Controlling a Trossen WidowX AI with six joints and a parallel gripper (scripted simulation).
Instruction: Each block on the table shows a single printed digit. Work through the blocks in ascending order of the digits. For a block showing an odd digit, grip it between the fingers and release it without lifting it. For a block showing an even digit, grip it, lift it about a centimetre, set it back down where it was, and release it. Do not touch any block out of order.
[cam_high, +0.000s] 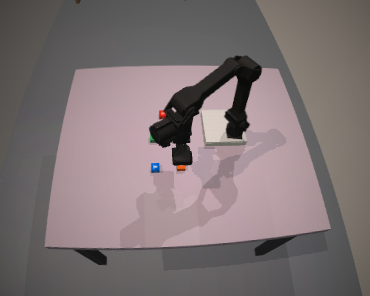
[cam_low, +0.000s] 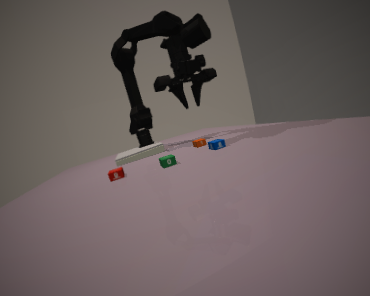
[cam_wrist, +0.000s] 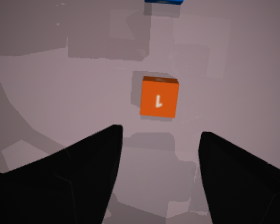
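Right now my gripper tip is 110 mm above the blue block, 80 mm short of it and 10 mm to the right of it. The rest, counted from my gripper tip: orange block 110 mm below, 10 mm behind; red block 250 mm to the right, 110 mm below, 80 mm ahead; green block 120 mm to the right, 110 mm below, 110 mm ahead.
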